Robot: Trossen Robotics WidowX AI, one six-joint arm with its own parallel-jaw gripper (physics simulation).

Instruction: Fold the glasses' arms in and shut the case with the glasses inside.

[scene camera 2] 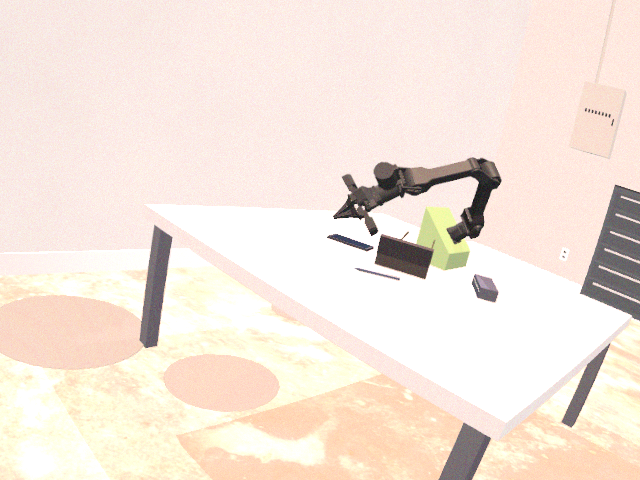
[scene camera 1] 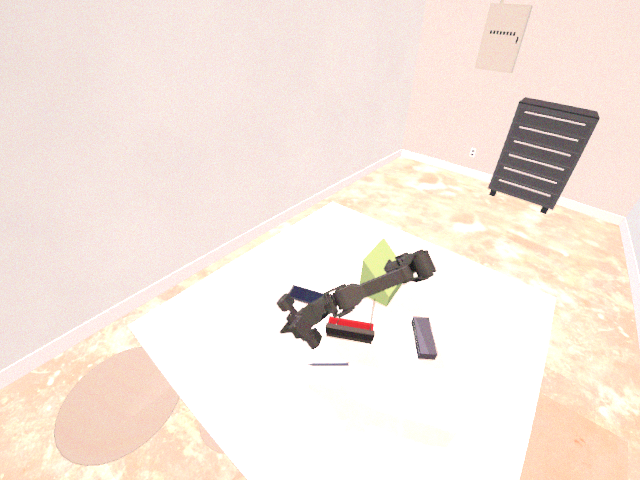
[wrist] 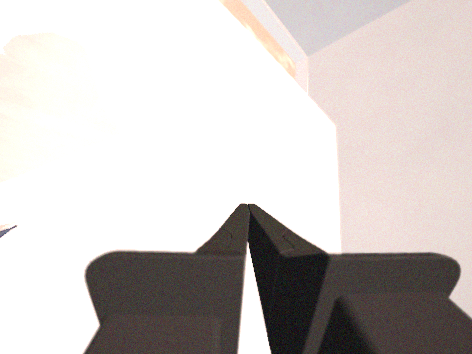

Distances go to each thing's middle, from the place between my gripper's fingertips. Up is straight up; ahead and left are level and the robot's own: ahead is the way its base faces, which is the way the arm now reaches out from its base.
The glasses case (scene camera 2: 393, 253) lies 18 cm behind my hand, 17 cm to the left of it and 7 cm below it. Round my hand: grey box (scene camera 1: 425, 345) (41 cm to the left, 31 cm behind, 11 cm below).
